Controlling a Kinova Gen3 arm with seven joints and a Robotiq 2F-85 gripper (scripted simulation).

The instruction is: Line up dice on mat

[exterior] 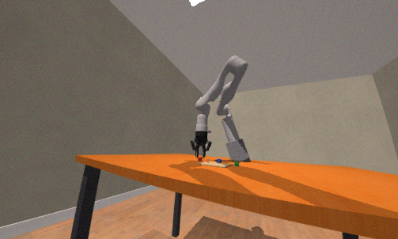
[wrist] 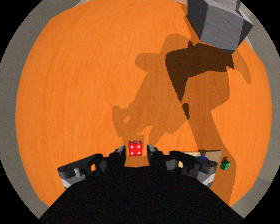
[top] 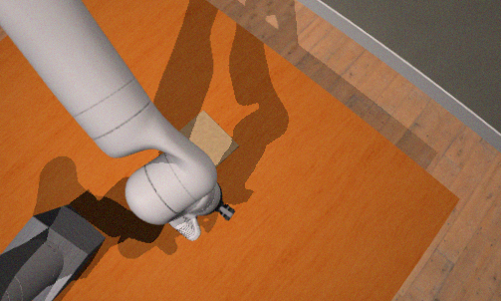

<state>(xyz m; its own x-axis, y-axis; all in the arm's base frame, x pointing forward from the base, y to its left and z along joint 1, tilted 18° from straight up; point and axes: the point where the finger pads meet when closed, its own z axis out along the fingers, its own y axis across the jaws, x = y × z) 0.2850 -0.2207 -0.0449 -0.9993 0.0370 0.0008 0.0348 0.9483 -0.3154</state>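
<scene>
My gripper is now 2 cm above the red die. The rest, counted from my hand: green die 9 cm ahead, 21 cm to the left, 2 cm below; blue die 5 cm ahead, 12 cm to the left, 2 cm below; tan mat 10 cm ahead, 11 cm to the left, 3 cm below.
</scene>
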